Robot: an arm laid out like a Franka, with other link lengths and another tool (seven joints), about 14 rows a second.
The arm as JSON. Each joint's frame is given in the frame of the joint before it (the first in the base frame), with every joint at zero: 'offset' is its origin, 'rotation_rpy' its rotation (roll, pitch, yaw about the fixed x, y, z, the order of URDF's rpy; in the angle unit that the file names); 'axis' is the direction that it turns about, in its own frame. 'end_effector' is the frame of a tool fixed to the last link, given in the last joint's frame.
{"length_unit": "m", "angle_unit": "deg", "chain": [
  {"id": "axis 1", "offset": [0.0, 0.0, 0.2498], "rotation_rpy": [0.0, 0.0, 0.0], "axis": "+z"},
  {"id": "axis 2", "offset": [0.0, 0.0, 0.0], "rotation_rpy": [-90.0, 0.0, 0.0], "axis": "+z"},
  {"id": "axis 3", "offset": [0.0, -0.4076, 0.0], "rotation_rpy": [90.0, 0.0, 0.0], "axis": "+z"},
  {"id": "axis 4", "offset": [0.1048, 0.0, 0.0], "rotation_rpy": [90.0, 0.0, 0.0], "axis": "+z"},
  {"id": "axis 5", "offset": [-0.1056, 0.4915, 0.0], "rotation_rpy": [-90.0, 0.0, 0.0], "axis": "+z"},
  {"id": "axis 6", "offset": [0.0, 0.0, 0.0], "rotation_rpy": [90.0, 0.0, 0.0], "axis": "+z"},
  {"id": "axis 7", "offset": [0.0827, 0.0, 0.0], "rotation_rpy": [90.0, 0.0, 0.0], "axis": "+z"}
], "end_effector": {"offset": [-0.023, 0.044, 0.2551], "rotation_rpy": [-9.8, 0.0, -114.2]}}
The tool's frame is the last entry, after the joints.
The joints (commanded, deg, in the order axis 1, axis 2, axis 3, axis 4, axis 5, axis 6, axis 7), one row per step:
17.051, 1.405, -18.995, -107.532, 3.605, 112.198, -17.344
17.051, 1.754, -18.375, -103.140, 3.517, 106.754, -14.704
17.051, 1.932, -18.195, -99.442, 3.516, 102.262, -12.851
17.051, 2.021, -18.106, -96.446, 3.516, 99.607, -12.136
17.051, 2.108, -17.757, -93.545, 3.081, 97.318, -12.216
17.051, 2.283, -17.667, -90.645, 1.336, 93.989, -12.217
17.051, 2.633, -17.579, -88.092, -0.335, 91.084, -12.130
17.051, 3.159, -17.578, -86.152, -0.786, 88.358, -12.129
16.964, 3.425, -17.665, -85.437, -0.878, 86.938, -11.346
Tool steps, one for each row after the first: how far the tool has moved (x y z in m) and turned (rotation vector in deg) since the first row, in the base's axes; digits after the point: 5 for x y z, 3 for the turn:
-0.00220, 0.00922, 0.03273, 0.084, 1.510, -1.674
-0.00597, 0.01297, 0.06201, 0.169, 2.559, -3.084
-0.00565, 0.01490, 0.08767, 0.198, 2.335, -3.544
-0.00449, 0.01782, 0.11305, -0.239, 1.798, -2.933
-0.00910, 0.01210, 0.13693, -2.033, 2.370, -2.618
-0.01331, 0.00662, 0.15598, -3.813, 3.032, -2.571
-0.01822, 0.00559, 0.16624, -4.439, 4.312, -2.583
-0.02249, 0.00381, 0.16874, -4.608, 5.279, -3.544

